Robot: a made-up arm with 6 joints. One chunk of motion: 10 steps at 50 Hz.
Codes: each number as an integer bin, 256 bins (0 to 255) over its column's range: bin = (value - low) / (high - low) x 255, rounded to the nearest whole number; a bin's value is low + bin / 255 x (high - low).
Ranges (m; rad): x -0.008..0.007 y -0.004..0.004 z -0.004..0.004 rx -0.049..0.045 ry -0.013..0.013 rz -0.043..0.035
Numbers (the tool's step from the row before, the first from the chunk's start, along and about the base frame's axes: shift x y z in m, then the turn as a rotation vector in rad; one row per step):
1: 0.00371 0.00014 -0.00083 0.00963 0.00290 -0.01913
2: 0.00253 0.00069 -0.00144 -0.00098 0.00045 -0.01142
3: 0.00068 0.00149 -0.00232 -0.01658 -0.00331 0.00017
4: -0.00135 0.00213 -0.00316 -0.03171 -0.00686 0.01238
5: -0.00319 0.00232 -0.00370 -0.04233 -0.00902 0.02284
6: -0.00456 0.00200 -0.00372 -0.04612 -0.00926 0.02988
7: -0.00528 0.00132 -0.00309 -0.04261 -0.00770 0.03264
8: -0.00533 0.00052 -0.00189 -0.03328 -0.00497 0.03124
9: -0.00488 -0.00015 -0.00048 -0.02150 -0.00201 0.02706
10: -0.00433 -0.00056 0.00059 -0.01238 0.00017 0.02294
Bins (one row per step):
1: 199 132 101 159 156 78
2: 179 149 82 130 132 103
3: 148 175 54 88 95 141
4: 113 195 27 47 60 181
5: 82 201 10 18 39 215
6: 58 191 9 8 37 238
7: 46 170 29 17 52 247
8: 45 144 67 43 79 243
9: 53 123 112 75 108 229
10: 62 110 146 99 129 216

